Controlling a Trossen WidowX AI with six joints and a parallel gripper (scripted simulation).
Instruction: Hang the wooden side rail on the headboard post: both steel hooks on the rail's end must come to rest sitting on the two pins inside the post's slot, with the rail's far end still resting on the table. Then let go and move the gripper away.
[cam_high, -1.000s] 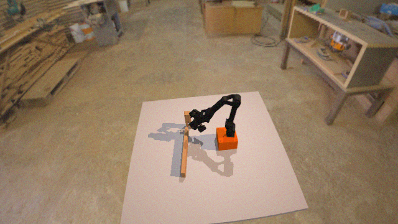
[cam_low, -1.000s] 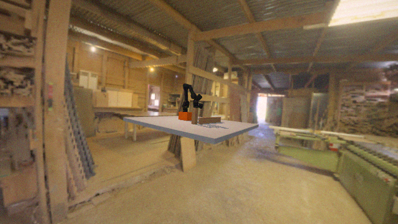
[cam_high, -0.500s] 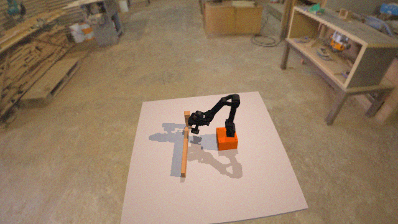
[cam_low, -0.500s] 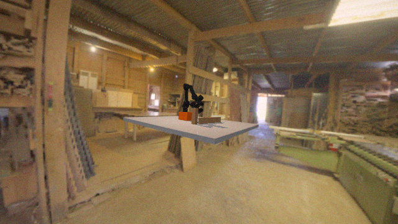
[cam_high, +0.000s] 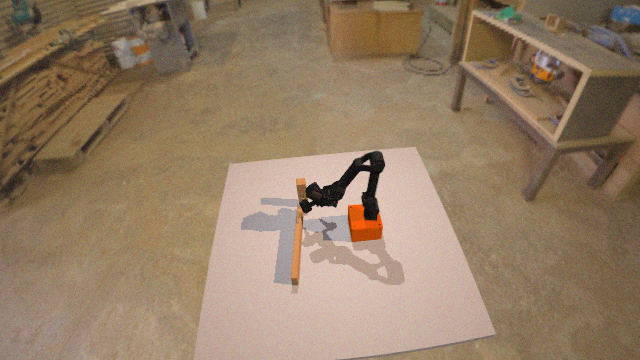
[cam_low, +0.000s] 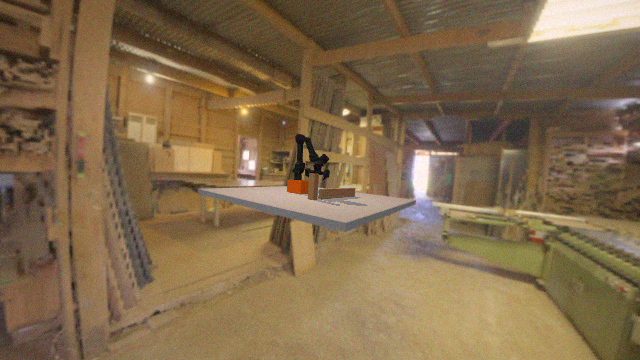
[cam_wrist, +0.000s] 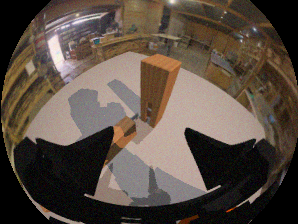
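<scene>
My gripper tip is now 60 mm short of the upright headboard post, 80 mm to the left of it and 50 mm above it.
</scene>
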